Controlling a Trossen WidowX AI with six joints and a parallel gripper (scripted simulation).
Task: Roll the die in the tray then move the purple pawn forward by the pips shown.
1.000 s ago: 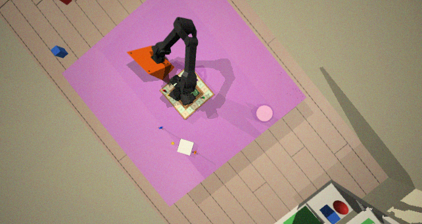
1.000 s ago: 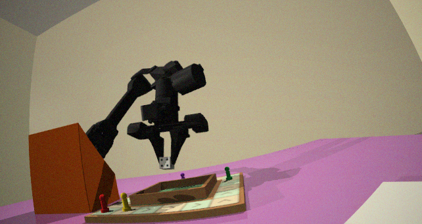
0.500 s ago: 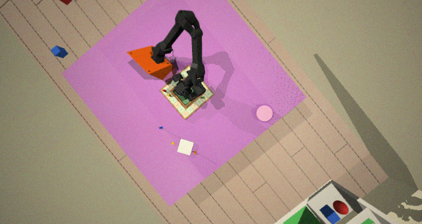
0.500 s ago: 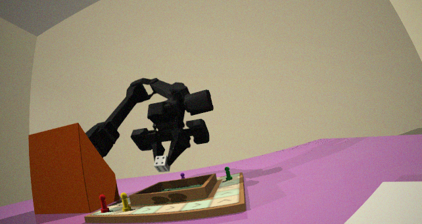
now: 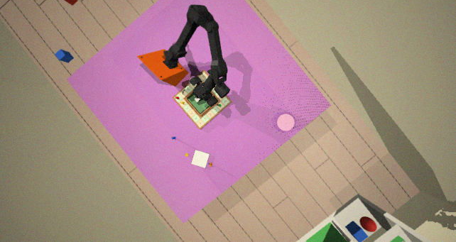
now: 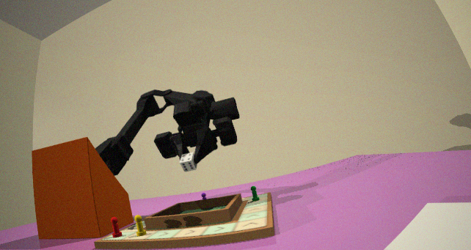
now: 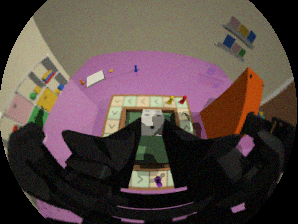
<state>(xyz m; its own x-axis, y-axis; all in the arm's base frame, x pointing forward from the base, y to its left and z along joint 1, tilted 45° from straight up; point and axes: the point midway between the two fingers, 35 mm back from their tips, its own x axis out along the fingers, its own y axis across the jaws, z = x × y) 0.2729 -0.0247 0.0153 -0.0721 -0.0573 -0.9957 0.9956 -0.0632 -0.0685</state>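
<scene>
My gripper tip is 10 mm past the purple pawn, 120 mm to the right of it and 90 mm above it. From my gripper tip the other things lie so: yellow pawn (80 mm behind, 100 mm to the right, 90 mm below); white die (right at my gripper tip); green tray (10 mm to the left, 110 mm below).
</scene>
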